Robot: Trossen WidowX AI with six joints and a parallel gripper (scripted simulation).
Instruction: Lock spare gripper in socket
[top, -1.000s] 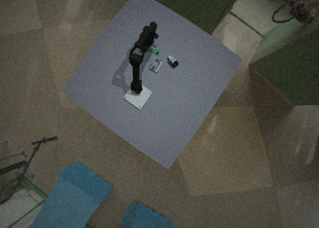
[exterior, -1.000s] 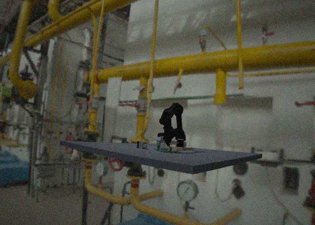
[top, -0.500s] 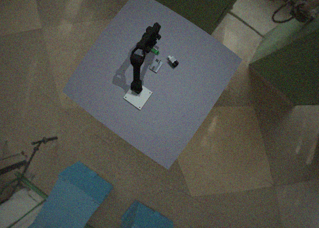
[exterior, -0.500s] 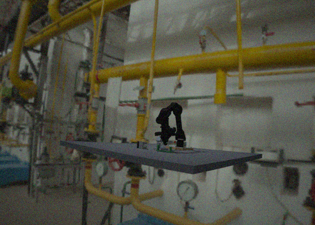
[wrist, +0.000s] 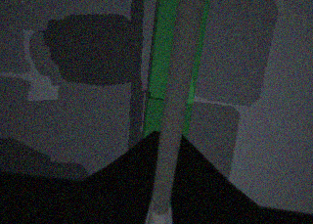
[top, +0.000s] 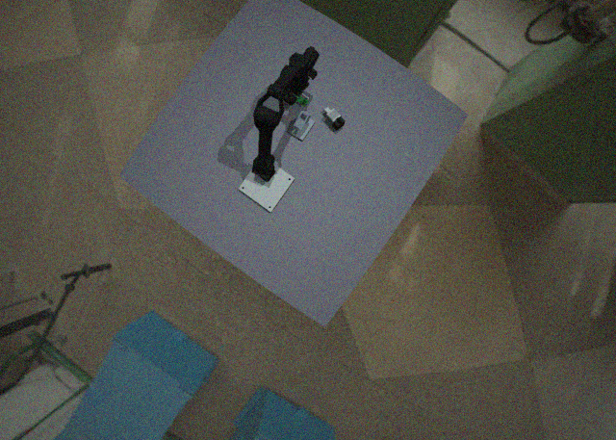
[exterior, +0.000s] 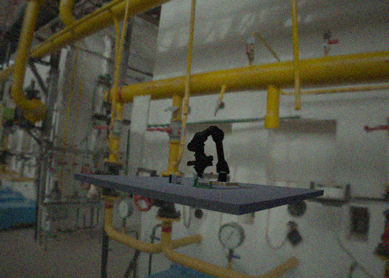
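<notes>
My gripper tip is now 40 mm above the green mount and 20 mm to the right of it. The rest, counted from my gripper tip: spare gripper (200 mm to the right, 30 mm below, 20 mm ahead).
</notes>
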